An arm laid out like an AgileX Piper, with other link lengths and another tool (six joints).
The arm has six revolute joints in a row. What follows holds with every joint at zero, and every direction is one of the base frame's.
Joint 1 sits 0.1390 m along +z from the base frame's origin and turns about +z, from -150.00 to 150.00 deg.
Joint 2 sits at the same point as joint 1 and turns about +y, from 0.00 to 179.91 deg.
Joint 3 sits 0.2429 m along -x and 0.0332 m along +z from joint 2 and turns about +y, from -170.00 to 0.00 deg.
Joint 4 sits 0.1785 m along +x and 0.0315 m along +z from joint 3 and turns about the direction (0.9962, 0, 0.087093), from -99.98 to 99.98 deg.
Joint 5 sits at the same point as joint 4 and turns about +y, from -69.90 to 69.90 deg.
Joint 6 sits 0.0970 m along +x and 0.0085 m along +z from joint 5 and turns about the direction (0.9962, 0, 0.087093), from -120.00 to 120.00 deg.
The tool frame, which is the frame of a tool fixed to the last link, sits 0.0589 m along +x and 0.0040 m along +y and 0.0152 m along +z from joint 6; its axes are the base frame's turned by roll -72.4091, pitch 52.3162 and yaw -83.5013 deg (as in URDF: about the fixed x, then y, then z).
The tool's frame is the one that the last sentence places.
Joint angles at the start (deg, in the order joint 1, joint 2, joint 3, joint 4, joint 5, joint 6):
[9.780, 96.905, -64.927, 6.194, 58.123, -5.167]
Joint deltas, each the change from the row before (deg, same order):
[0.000, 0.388, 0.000, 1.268, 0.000, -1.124]
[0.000, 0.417, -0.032, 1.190, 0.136, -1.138]
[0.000, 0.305, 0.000, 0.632, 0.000, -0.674]
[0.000, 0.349, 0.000, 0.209, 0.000, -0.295]
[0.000, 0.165, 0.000, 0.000, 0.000, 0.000]
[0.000, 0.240, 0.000, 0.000, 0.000, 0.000]
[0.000, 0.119, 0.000, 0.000, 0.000, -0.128]
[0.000, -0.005, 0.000, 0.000, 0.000, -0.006]
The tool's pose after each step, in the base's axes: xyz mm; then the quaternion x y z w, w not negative. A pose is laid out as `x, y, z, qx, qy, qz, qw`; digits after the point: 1 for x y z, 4 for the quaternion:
246.7, 64.6, 152.2, -0.4140, 0.9054, -0.0316, 0.0883
246.2, 67.4, 150.8, -0.4181, 0.9039, -0.0221, 0.0873
246.1, 68.9, 149.7, -0.4207, 0.9029, -0.0171, 0.0868
246.1, 69.4, 148.3, -0.4222, 0.9024, -0.0149, 0.0846
246.1, 69.4, 147.6, -0.4223, 0.9025, -0.0145, 0.0832
246.1, 69.4, 146.5, -0.4223, 0.9027, -0.0139, 0.0812
246.1, 69.4, 146.0, -0.4234, 0.9023, -0.0137, 0.0803
246.1, 69.4, 146.0, -0.4234, 0.9023, -0.0137, 0.0804

